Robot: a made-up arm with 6 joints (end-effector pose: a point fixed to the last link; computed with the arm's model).
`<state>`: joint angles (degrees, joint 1 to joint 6).
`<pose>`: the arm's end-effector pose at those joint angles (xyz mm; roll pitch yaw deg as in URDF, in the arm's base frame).
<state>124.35 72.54 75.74 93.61 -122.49 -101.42</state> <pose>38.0 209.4 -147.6 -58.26 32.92 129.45</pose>
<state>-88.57 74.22 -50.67 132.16 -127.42 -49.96</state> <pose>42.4 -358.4 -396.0 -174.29 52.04 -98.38</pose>
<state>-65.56 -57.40 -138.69 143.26 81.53 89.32</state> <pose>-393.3 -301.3 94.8 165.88 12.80 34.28</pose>
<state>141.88 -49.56 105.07 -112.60 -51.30 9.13</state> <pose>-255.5 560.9 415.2 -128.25 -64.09 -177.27</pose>
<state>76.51 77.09 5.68 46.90 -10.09 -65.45</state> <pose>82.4 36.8 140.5 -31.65 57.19 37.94</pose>
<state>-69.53 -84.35 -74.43 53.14 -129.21 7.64</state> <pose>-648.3 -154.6 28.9 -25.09 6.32 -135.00</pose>
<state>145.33 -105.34 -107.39 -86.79 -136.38 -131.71</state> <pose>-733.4 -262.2 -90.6 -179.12 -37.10 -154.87</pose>
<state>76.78 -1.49 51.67 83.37 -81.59 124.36</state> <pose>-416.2 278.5 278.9 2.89 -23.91 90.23</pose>
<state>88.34 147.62 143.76 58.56 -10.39 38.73</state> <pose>213.7 -5.6 -75.0 174.53 -1.84 8.81</pose>
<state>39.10 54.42 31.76 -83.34 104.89 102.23</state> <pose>-32.3 262.6 122.3 -97.60 -47.91 114.72</pose>
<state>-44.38 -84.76 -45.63 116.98 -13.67 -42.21</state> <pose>-357.8 -31.9 194.3 -38.39 12.72 -32.64</pose>
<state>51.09 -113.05 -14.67 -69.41 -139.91 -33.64</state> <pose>-141.2 48.1 -323.0 41.30 83.35 166.50</pose>
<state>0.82 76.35 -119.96 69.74 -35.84 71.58</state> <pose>232.5 16.3 265.1 -136.12 -33.35 -178.27</pose>
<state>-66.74 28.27 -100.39 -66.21 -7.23 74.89</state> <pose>-341.4 -53.7 -578.0 -57.14 -44.06 143.82</pose>
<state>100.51 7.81 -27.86 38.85 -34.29 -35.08</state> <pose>-108.4 59.6 321.5 -95.82 10.82 19.30</pose>
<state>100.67 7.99 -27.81 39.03 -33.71 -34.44</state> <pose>-107.8 57.7 321.9 -96.78 11.49 18.94</pose>
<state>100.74 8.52 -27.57 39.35 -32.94 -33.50</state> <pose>-105.1 54.5 322.9 -98.04 12.48 18.51</pose>
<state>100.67 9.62 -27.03 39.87 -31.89 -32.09</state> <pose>-99.1 49.4 325.0 -99.76 13.95 17.96</pose>
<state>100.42 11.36 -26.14 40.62 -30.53 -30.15</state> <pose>-89.3 42.2 328.3 -102.00 15.94 17.29</pose>
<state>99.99 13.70 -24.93 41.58 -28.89 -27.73</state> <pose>-75.8 33.0 332.5 -104.72 18.41 16.53</pose>
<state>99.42 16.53 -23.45 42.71 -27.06 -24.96</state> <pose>-59.1 22.7 337.1 -107.82 21.24 15.73</pose>
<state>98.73 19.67 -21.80 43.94 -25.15 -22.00</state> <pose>-40.2 11.8 341.6 -111.12 24.24 14.96</pose>
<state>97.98 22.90 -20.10 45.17 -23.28 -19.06</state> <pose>-20.2 1.2 345.4 -114.39 27.23 14.25</pose>
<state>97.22 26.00 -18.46 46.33 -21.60 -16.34</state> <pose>-0.7 -8.3 347.9 -117.40 29.97 13.70</pose>
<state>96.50 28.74 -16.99 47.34 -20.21 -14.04</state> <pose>16.9 -16.1 349.3 -119.91 32.28 13.32</pose>
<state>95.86 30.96 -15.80 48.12 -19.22 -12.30</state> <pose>31.3 -22.2 349.5 -121.68 34.02 13.18</pose>
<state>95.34 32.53 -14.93 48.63 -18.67 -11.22</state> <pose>41.6 -26.2 348.9 -122.62 35.10 13.25</pose>
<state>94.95 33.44 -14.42 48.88 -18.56 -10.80</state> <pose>47.6 -28.2 347.9 -122.71 35.53 13.53</pose>
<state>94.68 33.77 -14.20 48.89 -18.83 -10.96</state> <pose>49.8 -28.7 346.7 -122.07 35.38 13.95</pose>
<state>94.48 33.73 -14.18 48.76 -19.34 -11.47</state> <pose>49.7 -28.2 345.6 -121.00 34.86 14.47</pose>
